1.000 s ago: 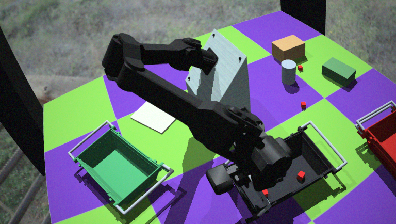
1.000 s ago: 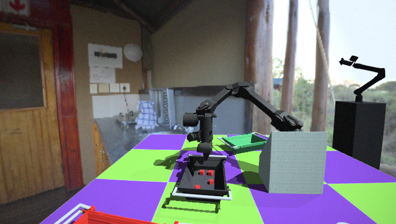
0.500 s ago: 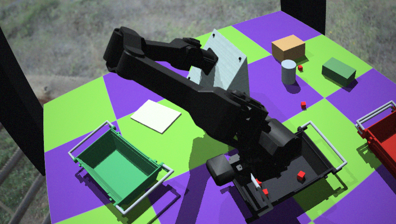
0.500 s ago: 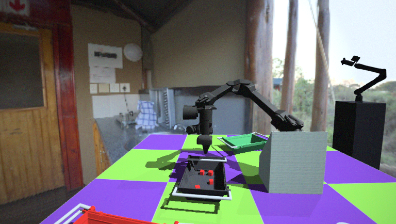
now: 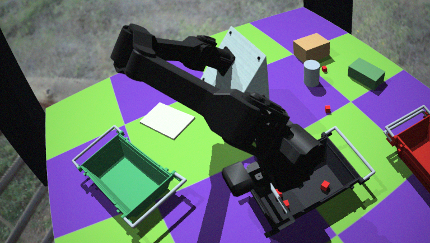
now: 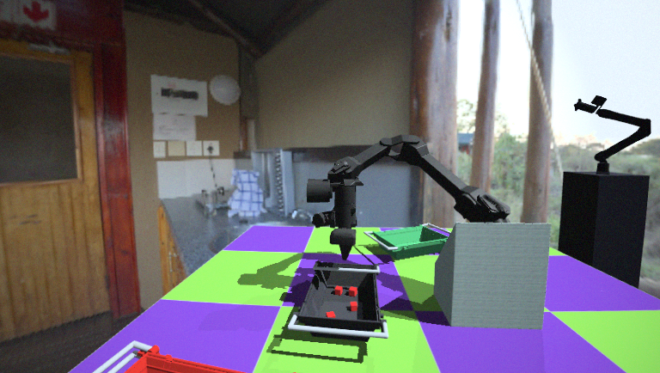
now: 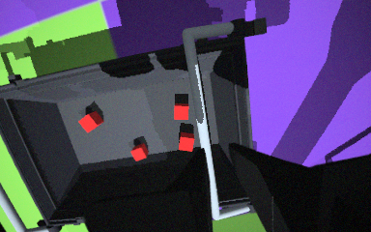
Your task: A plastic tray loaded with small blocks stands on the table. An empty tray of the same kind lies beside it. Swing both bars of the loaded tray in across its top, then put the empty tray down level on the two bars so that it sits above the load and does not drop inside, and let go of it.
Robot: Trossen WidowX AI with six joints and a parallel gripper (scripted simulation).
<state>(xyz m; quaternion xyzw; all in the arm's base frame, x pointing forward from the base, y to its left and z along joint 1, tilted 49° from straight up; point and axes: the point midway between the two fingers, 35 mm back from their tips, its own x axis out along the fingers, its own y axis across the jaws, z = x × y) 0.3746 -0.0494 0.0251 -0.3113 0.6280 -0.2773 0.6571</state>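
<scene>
Now: the green tray 310 mm to the right of my gripper tip, 230 mm behind it and 50 mm below it. The rest, counted from my gripper tip: dark green block (530 mm to the left, 270 mm behind, 70 mm below); then white sheet (420 mm behind, 150 mm to the right, 90 mm below); then grey cylinder (350 mm behind, 330 mm to the left, 60 mm below).
</scene>
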